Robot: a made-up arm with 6 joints.
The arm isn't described. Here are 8 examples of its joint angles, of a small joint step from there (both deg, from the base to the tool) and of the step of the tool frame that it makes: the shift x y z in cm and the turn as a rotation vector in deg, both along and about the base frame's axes.
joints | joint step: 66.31 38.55 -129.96 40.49 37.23 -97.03 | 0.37 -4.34 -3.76 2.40 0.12 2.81
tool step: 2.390 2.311 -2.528 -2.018 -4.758 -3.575
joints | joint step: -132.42 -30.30 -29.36 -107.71 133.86 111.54 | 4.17 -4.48 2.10 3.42 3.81 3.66
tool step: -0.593 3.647 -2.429 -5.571 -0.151 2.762
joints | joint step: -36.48 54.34 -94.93 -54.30 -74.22 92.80 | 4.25 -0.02 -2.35 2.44 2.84 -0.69
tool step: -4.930 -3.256 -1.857 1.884 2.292 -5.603
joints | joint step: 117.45 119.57 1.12 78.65 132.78 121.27 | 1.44 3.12 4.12 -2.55 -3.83 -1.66
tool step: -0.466 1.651 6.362 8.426 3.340 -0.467
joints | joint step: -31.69 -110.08 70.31 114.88 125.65 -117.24 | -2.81 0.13 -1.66 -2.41 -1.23 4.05
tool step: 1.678 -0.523 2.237 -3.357 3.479 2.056
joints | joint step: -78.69 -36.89 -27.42 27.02 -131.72 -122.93 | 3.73 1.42 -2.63 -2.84 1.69 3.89
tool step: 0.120 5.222 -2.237 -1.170 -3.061 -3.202
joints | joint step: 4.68 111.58 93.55 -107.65 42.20 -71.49 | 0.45 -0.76 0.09 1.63 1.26 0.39
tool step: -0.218 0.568 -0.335 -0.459 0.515 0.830
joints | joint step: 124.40 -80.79 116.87 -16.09 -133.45 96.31 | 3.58 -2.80 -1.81 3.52 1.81 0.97
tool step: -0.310 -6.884 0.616 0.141 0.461 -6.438
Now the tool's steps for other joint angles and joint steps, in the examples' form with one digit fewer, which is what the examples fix.
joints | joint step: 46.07 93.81 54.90 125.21 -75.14 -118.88 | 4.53 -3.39 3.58 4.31 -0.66 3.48
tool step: 5.13 -0.73 -1.22 5.78 3.34 -7.93
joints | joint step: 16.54 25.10 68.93 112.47 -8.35 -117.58 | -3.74 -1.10 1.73 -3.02 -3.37 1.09
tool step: -0.07 -1.16 -0.62 3.09 -3.52 8.36
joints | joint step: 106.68 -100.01 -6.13 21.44 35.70 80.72 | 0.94 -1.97 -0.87 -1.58 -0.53 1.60
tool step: -0.33 -1.79 1.23 1.44 -2.87 -3.51
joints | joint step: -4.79 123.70 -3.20 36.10 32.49 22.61 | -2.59 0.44 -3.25 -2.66 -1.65 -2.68
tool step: 1.49 -0.27 0.35 -2.22 -3.30 4.88
